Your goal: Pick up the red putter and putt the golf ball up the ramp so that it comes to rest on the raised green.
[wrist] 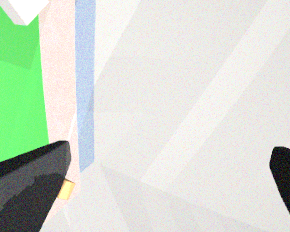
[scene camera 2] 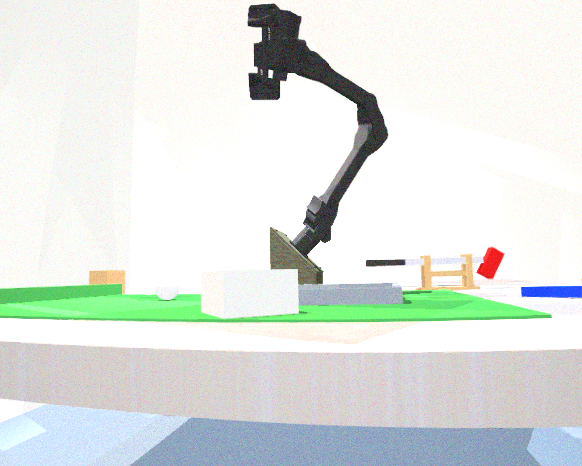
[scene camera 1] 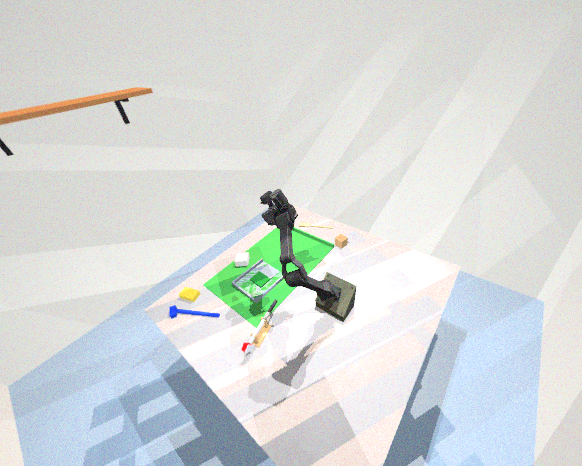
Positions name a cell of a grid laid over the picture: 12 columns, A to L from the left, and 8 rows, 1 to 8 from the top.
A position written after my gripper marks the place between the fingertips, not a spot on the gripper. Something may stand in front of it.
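Note:
In scene camera 2 I can see a white block (scene camera 2: E6) and a wooden stand (scene camera 2: J5), along with my own gripper (scene camera 2: F1), which is open and holds nothing. The wrist view shows me that gripper as well (wrist: H6).

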